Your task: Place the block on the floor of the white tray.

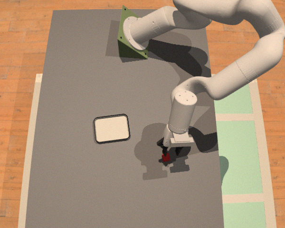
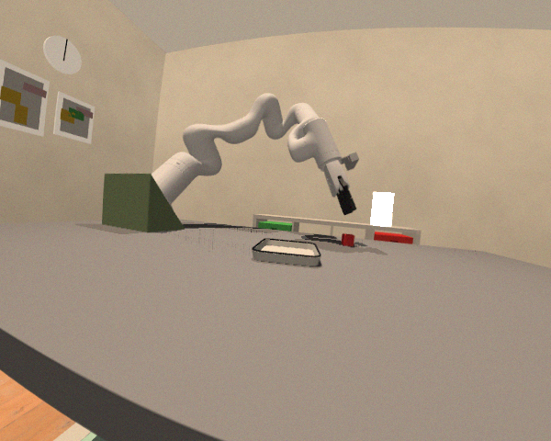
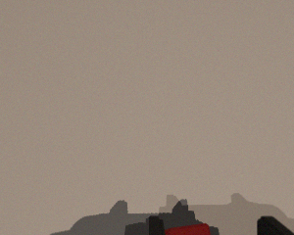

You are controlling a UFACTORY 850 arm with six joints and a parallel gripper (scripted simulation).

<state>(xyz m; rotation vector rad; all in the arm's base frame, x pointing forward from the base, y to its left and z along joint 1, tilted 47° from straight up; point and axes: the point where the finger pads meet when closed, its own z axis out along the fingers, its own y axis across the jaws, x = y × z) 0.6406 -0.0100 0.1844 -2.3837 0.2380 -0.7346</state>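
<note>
The red block lies 10 mm ahead of my hand, 10 mm to the right of it and 100 mm below it. The rest, counted from my hand: white tray: 150 mm behind, 270 mm to the right, 110 mm below.
</note>
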